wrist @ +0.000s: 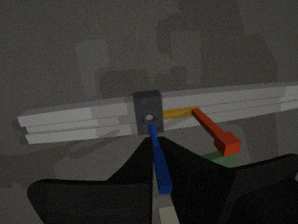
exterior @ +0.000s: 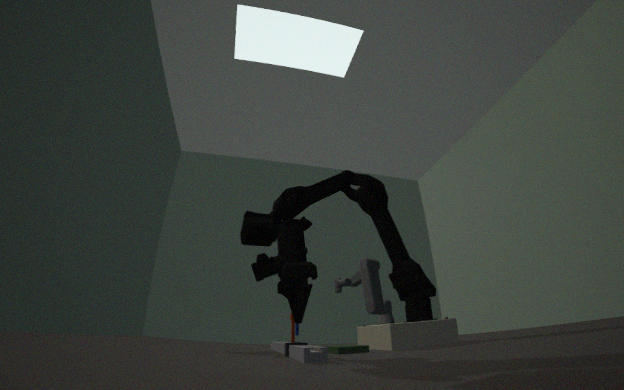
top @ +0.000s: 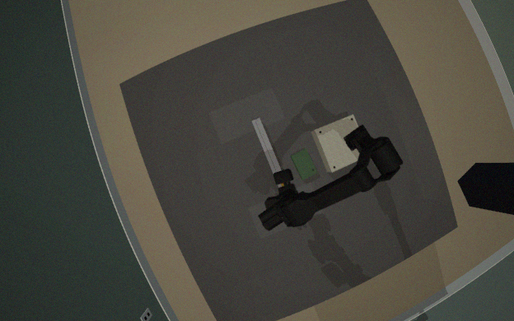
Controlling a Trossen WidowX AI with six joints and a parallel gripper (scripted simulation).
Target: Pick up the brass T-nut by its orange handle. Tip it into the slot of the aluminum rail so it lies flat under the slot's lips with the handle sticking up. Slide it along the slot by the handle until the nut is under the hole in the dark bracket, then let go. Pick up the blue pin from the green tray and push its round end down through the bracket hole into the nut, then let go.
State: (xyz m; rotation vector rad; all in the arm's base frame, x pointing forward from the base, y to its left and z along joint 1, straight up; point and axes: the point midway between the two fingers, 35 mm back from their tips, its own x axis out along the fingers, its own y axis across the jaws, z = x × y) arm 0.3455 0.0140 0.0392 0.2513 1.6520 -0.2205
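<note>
Now: the brass T-nut 2 cm to the right of my gripper tip and 1 cm below it. From my gripper tip the other things lie so: blue pin right at my gripper tip; then green tray 13 cm behind, 5 cm below, 3 cm to the right.
</note>
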